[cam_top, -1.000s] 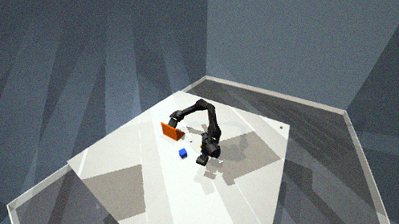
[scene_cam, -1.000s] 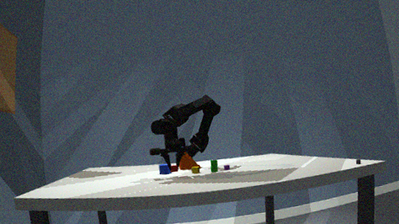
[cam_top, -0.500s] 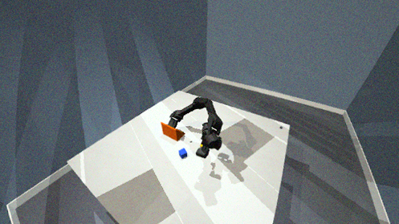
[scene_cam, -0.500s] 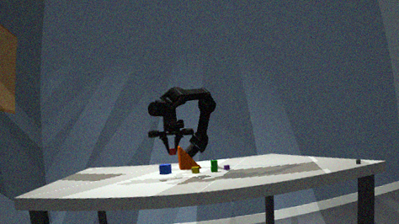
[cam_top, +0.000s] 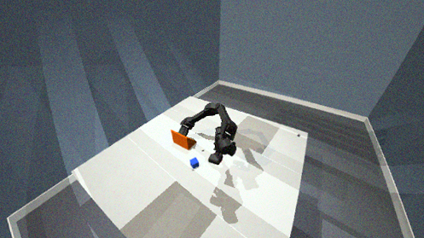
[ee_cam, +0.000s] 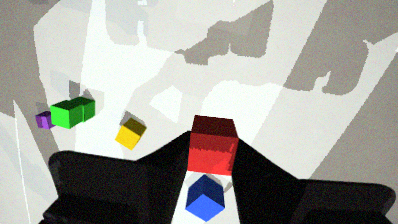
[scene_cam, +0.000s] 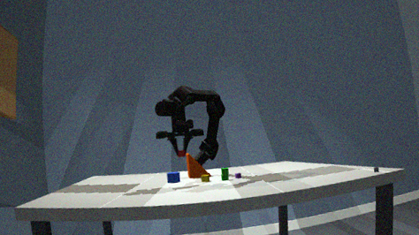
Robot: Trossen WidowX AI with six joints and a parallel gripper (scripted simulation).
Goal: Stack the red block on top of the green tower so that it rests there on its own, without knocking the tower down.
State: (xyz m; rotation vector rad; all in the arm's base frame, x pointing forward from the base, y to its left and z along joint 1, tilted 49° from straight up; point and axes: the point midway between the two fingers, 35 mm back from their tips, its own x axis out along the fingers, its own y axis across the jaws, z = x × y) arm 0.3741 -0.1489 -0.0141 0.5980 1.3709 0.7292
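My gripper tip is 250 mm to the right of the small purple cube, 110 mm above it and 100 mm past it. Round my gripper tip: yellow cube (110 mm below, 100 mm to the left, 80 mm behind); then blue cube (170 mm behind, 100 mm below, 30 mm to the right); then red block (10 mm above).
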